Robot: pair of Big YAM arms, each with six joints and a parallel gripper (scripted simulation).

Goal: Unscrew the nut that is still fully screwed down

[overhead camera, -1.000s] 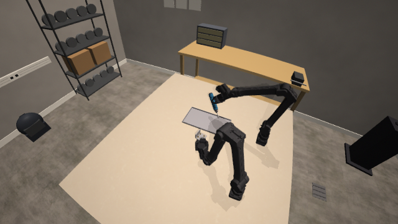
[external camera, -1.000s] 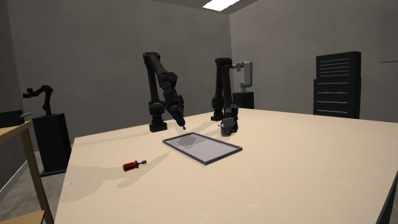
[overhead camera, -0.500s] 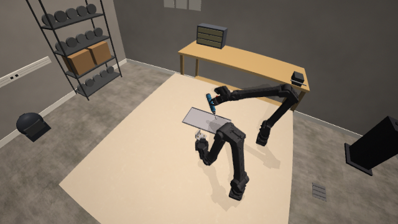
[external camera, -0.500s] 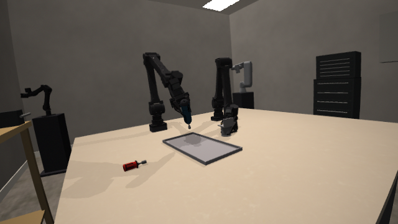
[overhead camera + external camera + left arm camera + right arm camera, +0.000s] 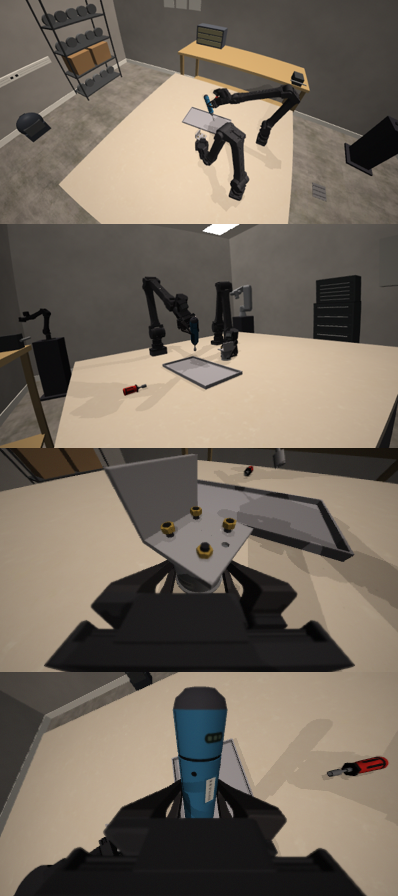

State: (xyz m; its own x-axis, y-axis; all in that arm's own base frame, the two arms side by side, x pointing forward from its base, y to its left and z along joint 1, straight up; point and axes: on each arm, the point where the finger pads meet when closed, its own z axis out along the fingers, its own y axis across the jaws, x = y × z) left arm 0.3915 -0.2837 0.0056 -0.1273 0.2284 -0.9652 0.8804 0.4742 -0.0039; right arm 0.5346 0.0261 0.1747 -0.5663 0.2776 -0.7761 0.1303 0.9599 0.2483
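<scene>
My left gripper is now 1 cm below the joint module. The rest, counted from my left hand: red-handled tool: 55 cm to the right, 17 cm ahead, 1 cm below; bracket: 5 cm above; grey tray: 22 cm to the right, 7 cm ahead, 2 cm below.
</scene>
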